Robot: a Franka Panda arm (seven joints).
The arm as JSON. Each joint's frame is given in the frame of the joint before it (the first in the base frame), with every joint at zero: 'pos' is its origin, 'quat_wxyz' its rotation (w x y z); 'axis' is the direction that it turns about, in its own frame. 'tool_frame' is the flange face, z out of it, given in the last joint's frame.
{
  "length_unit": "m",
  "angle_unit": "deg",
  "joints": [
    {
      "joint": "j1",
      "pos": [
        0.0,
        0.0,
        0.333
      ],
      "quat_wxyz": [
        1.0,
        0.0,
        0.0,
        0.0
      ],
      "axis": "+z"
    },
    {
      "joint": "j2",
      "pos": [
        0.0,
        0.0,
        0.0
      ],
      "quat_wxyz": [
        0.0,
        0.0,
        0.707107,
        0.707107
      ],
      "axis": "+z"
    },
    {
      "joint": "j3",
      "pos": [
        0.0,
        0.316,
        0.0
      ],
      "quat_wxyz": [
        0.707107,
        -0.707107,
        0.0,
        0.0
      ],
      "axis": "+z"
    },
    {
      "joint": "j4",
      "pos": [
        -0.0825,
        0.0,
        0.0
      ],
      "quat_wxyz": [
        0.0,
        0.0,
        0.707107,
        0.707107
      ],
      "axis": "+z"
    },
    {
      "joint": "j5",
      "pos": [
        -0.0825,
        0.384,
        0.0
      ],
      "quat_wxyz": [
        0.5,
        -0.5,
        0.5,
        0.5
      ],
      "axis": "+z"
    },
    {
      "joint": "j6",
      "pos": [
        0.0,
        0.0,
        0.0
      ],
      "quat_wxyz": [
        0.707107,
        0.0,
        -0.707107,
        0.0
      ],
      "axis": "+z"
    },
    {
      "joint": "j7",
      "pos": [
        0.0,
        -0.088,
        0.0
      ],
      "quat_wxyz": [
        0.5,
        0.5,
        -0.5,
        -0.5
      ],
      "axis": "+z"
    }
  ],
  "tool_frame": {
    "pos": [
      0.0,
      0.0,
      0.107
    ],
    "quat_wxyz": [
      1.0,
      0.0,
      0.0,
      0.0
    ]
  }
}
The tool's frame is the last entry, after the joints.
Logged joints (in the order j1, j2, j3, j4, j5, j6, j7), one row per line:
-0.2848, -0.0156, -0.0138, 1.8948, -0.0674, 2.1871, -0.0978
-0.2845, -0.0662, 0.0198, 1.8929, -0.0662, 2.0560, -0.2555
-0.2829, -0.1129, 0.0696, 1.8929, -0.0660, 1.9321, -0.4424
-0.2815, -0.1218, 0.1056, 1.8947, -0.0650, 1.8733, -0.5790
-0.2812, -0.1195, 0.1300, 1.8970, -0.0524, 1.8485, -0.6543
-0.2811, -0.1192, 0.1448, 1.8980, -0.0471, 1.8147, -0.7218
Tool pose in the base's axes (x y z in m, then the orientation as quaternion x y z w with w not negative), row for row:
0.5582, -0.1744, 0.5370, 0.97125, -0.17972, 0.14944, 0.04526
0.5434, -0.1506, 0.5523, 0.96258, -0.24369, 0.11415, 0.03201
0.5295, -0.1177, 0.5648, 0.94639, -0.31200, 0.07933, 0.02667
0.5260, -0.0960, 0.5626, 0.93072, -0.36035, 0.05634, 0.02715
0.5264, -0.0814, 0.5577, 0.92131, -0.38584, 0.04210, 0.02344
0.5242, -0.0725, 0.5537, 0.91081, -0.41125, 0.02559, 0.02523
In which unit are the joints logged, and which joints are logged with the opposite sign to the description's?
The joints are logged in radians. Opposite sign: j4, j7.
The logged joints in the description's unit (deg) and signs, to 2 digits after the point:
-16.32, -0.89, -0.79, -108.56, -3.86, 125.31, 5.60
-16.30, -3.79, 1.13, -108.46, -3.79, 117.80, 14.64
-16.21, -6.47, 3.99, -108.46, -3.78, 110.70, 25.35
-16.13, -6.98, 6.05, -108.56, -3.72, 107.33, 33.17
-16.11, -6.85, 7.45, -108.69, -3.00, 105.91, 37.49
-16.11, -6.83, 8.30, -108.75, -2.70, 103.97, 41.36

